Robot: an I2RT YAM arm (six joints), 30 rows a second.
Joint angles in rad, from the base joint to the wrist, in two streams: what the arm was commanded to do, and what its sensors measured. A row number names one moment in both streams.
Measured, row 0:
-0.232 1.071 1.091 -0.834 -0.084 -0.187
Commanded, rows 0 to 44:
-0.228 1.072 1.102 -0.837 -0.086 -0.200
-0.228 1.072 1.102 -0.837 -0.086 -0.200
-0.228 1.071 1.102 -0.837 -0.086 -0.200
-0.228 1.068 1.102 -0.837 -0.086 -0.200
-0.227 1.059 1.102 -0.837 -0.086 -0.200
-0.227 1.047 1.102 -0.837 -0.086 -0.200
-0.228 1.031 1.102 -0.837 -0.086 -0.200
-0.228 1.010 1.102 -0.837 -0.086 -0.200
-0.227 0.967 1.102 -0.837 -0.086 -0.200
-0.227 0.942 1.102 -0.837 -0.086 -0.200
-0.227 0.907 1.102 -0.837 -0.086 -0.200
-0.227 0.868 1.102 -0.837 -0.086 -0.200
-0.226 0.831 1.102 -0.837 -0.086 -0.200
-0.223 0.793 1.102 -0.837 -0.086 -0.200
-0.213 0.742 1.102 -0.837 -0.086 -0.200
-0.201 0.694 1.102 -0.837 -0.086 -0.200
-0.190 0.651 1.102 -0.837 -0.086 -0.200
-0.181 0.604 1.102 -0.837 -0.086 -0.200
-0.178 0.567 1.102 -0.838 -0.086 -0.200
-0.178 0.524 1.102 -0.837 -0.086 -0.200
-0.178 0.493 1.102 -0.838 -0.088 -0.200
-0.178 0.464 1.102 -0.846 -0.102 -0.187
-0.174 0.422 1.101 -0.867 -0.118 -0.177
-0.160 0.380 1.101 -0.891 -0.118 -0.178
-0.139 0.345 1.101 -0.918 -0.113 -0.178
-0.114 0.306 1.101 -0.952 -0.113 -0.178
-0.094 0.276 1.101 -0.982 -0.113 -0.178
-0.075 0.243 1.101 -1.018 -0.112 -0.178
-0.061 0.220 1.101 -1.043 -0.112 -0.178
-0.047 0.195 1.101 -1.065 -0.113 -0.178
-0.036 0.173 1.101 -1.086 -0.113 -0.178
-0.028 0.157 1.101 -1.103 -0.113 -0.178
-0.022 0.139 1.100 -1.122 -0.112 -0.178
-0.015 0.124 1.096 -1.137 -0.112 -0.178
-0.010 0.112 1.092 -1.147 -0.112 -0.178
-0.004 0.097 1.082 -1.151 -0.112 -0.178
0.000 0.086 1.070 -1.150 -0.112 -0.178
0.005 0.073 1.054 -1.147 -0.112 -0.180
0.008 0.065 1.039 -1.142 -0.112 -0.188
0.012 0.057 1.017 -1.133 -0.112 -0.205
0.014 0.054 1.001 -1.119 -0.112 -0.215
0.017 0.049 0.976 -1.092 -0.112 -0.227
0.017 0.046 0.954 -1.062 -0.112 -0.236
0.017 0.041 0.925 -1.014 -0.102 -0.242
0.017 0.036 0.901 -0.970 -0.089 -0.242
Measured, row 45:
0.012 0.049 0.957 -1.026 -0.107 -0.211
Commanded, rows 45 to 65:
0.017 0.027 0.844 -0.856 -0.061 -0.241
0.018 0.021 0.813 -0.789 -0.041 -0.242
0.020 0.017 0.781 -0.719 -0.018 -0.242
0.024 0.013 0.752 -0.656 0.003 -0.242
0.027 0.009 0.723 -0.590 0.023 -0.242
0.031 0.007 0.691 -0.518 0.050 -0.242
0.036 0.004 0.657 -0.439 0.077 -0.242
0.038 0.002 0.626 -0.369 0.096 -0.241
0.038 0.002 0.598 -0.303 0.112 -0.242
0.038 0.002 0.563 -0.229 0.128 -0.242
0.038 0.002 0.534 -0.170 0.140 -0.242
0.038 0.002 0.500 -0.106 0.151 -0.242
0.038 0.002 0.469 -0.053 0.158 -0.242
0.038 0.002 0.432 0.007 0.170 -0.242
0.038 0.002 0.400 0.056 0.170 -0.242
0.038 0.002 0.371 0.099 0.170 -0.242
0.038 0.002 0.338 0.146 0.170 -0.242
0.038 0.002 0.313 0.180 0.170 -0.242
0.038 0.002 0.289 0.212 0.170 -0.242
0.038 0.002 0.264 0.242 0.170 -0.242
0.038 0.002 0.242 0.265 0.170 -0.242
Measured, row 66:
0.032 0.011 0.294 0.213 0.148 -0.237
